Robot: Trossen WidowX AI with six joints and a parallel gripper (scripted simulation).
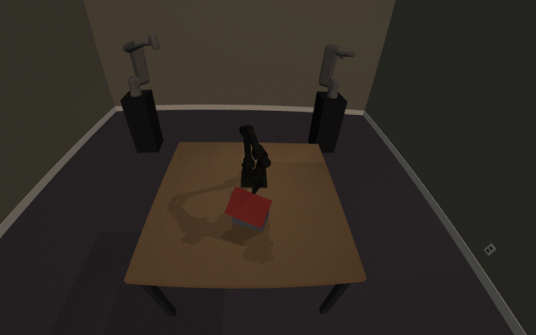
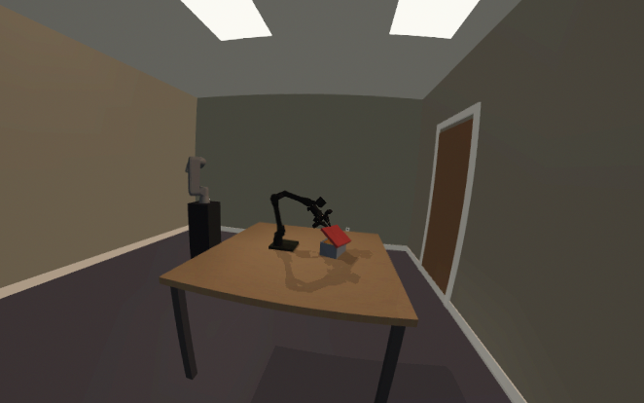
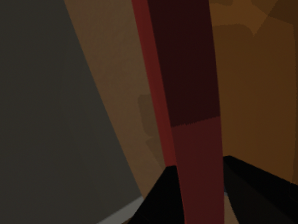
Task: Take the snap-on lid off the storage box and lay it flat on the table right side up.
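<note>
My gripper tip is now 6 cm short of the snap-on lid, 4 cm to the left of it and 4 cm above it. Also, from my gripper tip: grey storage box 14 cm below, 4 cm ahead, 2 cm to the right.
</note>
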